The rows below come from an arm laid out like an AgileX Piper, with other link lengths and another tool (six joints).
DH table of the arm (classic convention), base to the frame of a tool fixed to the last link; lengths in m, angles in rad. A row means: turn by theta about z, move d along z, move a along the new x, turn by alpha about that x. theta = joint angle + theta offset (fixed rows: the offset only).
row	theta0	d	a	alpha
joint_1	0	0.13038	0	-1.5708
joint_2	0.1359	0	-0.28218	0
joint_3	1.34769	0	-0.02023	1.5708
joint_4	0	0.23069	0	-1.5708
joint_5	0	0	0	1.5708
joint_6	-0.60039	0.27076	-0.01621	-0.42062
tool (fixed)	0	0.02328	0	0
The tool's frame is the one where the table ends.
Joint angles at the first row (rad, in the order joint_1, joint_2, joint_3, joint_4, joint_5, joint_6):
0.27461, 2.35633, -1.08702, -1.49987, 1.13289, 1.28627
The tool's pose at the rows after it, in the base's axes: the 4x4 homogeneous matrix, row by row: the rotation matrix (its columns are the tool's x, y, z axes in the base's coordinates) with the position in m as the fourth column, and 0 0 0 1 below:
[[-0.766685, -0.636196, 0.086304, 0.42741], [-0.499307, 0.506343, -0.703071, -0.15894], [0.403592, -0.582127, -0.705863, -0.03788], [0, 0, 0, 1]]
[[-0.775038, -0.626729, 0.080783, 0.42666], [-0.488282, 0.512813, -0.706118, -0.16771], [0.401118, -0.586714, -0.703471, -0.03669], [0, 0, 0, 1]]
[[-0.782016, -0.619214, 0.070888, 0.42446], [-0.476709, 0.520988, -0.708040, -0.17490], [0.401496, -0.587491, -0.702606, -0.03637], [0, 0, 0, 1]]
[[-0.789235, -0.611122, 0.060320, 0.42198], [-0.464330, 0.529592, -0.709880, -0.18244], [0.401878, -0.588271, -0.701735, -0.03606], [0, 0, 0, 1]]
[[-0.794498, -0.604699, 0.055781, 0.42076], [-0.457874, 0.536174, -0.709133, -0.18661], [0.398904, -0.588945, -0.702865, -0.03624], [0, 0, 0, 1]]
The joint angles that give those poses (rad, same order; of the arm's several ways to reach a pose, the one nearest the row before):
0.24134, 2.35632, -1.08702, -1.52930, 1.13289, 1.28626
0.21945, 2.35633, -1.08702, -1.54113, 1.13289, 1.29094
0.20221, 2.35631, -1.08702, -1.54436, 1.13289, 1.29093
0.18407, 2.35634, -1.08704, -1.54760, 1.13289, 1.29093
0.17320, 2.35632, -1.08700, -1.55015, 1.13094, 1.29419

